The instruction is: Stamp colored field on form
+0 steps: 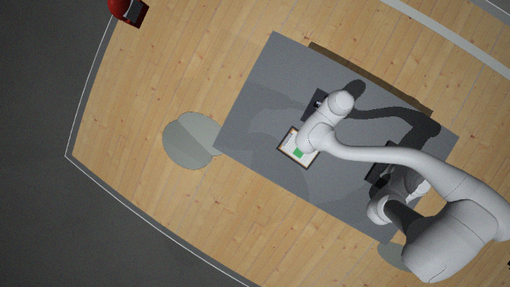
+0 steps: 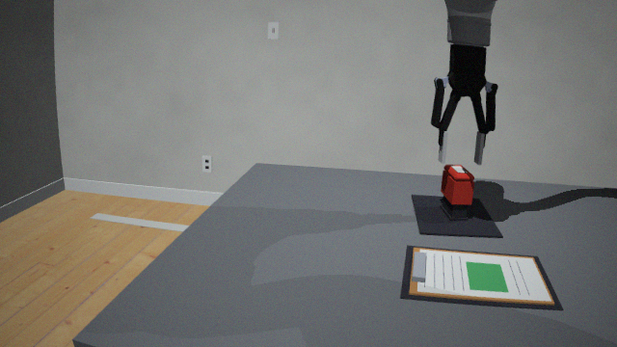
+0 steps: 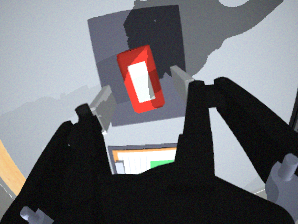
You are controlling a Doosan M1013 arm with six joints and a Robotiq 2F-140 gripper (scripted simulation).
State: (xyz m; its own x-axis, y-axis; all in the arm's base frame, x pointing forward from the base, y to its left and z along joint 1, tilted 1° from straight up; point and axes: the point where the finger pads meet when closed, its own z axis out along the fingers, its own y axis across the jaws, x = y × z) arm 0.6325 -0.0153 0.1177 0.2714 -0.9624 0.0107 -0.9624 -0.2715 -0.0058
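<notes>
The red stamp is 90 mm below my hand. The rest, counted from my hand: dark mat: 140 mm below; form: 30 mm behind, 270 mm to the left, 140 mm below.
</notes>
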